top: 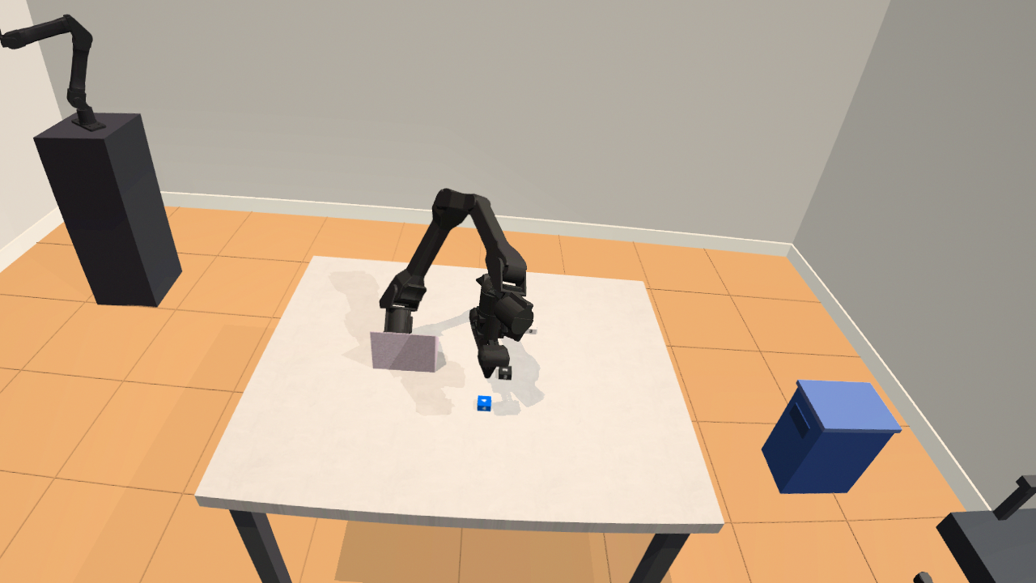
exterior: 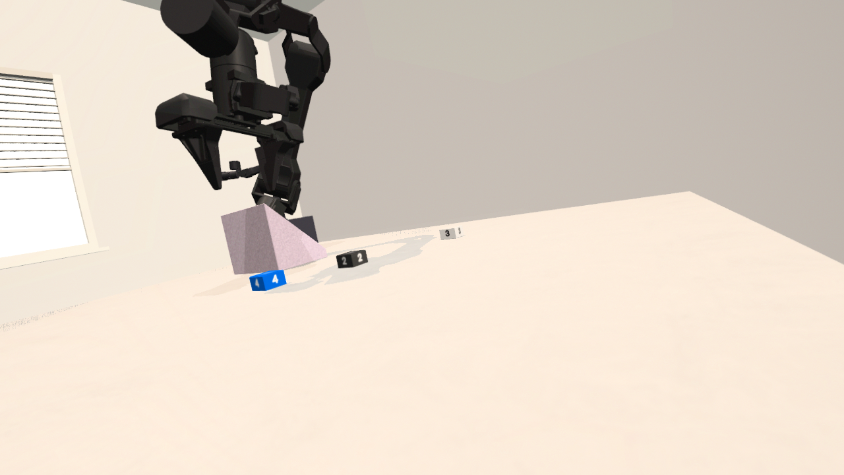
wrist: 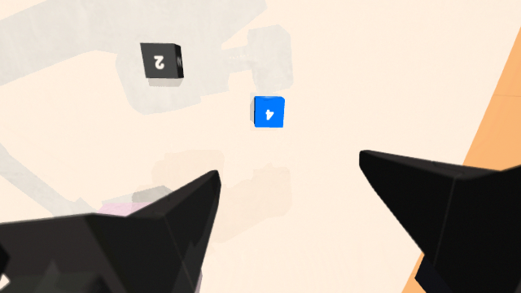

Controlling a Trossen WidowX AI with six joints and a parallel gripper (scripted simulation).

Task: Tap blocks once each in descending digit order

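My gripper tip is 1 cm short of the blue block marked 4 and 12 cm above it. Round my gripper tip: pale grey block marked 3: 15 cm ahead, 29 cm to the left, 12 cm below; black block marked 2: 7 cm ahead, 10 cm to the left, 12 cm below.
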